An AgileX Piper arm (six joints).
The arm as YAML. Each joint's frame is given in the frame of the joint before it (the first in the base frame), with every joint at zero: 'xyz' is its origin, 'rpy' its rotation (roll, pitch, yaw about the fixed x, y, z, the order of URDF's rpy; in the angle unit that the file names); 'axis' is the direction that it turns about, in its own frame. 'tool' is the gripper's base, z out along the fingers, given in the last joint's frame.
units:
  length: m
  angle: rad
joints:
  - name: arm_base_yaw
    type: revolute
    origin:
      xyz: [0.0, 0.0, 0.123]
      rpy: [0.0, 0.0, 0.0]
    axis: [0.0, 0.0, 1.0]
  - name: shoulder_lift
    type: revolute
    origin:
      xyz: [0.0, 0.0, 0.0]
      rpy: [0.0, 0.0, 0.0]
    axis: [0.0, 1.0, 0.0]
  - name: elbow
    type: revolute
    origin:
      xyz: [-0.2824, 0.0, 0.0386]
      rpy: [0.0, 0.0, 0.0]
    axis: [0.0, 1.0, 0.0]
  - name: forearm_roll
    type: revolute
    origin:
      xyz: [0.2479, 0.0, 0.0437]
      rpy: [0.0, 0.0, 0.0]
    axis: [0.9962, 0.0, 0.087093]
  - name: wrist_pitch
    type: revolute
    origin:
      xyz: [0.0, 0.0, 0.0]
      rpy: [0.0, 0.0, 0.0]
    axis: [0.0, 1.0, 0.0]
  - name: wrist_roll
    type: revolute
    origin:
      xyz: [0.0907, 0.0, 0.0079]
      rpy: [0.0, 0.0, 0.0]
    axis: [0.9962, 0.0, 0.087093]
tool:
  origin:
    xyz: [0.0, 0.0, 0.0]
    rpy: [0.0, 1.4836, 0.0]
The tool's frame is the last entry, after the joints.
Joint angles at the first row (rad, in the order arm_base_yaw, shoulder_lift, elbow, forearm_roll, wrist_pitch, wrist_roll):
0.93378, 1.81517, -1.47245, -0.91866, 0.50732, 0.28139
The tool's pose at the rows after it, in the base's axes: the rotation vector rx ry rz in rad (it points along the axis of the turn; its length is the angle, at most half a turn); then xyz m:
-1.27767 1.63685 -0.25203 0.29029 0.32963 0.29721
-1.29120 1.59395 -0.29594 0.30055 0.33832 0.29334
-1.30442 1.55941 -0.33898 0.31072 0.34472 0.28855
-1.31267 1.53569 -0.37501 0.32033 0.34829 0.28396
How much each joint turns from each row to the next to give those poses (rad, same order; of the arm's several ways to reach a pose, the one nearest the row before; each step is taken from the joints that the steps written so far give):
-0.00156, 0.04765, -0.04913, -0.07084, -0.00569, 0.01821
-0.00406, 0.04896, -0.04869, -0.06187, -0.00273, 0.00915
-0.00716, 0.04446, -0.04240, -0.05159, -0.00100, 0.00302
-0.01028, 0.03614, -0.03358, -0.03931, -0.00131, 0.00126

